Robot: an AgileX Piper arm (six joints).
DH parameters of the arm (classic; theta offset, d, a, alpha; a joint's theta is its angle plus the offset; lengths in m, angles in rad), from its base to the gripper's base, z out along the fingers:
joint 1: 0 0.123 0 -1.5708
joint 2: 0.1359 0 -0.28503 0
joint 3: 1.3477 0 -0.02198 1.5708
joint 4: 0 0.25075 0 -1.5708
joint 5: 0 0 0 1.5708
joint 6: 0 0.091 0 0
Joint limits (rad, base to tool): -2.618..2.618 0..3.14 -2.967..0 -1.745..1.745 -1.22..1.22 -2.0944..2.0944
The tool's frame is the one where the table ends.
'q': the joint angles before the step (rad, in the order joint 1, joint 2, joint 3, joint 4, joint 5, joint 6). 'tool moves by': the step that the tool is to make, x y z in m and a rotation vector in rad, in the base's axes. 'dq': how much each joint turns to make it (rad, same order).
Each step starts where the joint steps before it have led.
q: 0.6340, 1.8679, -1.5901, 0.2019, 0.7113, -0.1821
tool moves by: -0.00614, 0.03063, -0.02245, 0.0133, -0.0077, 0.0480
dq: 0.0656, 0.0619, 0.0000, 0.0095, -0.0778, 0.0000
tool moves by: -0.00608, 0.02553, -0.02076, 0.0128, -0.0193, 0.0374
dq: 0.0543, 0.0567, 0.0000, 0.0015, -0.0814, 0.0000
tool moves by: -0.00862, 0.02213, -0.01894, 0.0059, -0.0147, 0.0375
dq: 0.0500, 0.0495, 0.0000, -0.0017, -0.0656, 0.0000
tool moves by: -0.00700, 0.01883, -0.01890, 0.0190, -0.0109, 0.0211
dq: 0.0400, 0.0497, 0.0000, 0.0116, -0.0727, 0.0001
